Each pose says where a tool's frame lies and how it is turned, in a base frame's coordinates. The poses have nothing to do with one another.
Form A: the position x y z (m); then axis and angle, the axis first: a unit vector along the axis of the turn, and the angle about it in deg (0 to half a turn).
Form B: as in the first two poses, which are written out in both.
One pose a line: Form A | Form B
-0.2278, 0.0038, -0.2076, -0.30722, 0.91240, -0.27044, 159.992 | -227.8, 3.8, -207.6, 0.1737, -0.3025, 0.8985, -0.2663
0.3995, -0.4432, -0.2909, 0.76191, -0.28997, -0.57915, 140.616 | 399.5, -443.2, -290.9, 0.3370, 0.7174, -0.2730, -0.5453
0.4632, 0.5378, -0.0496, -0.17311, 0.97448, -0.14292, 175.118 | 463.2, 537.8, -49.6, 0.0426, -0.1730, 0.9736, -0.1428
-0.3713, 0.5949, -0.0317, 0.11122, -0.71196, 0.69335, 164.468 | -371.3, 594.9, -31.7, 0.1351, 0.1102, -0.7054, 0.6870
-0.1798, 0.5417, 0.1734, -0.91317, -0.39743, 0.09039, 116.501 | -179.8, 541.7, 173.4, 0.5262, -0.7765, -0.3380, 0.0769
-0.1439, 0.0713, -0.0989, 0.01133, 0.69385, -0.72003, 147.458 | -143.9, 71.3, -98.9, 0.2802, 0.0109, 0.6661, -0.6912
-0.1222, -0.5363, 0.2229, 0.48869, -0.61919, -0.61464, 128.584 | -122.2, -536.3, 222.9, 0.4338, 0.4403, -0.5579, -0.5538
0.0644, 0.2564, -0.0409, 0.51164, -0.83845, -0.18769, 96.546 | 64.4, 256.4, -40.9, 0.6656, 0.3818, -0.6258, -0.1401
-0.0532, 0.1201, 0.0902, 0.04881, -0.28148, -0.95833, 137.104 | -53.2, 120.1, 90.2, 0.3657, 0.0454, -0.2620, -0.8920
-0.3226, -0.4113, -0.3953, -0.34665, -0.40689, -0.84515, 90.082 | -322.6, -411.3, -395.3, 0.7066, -0.2453, -0.2879, -0.5980
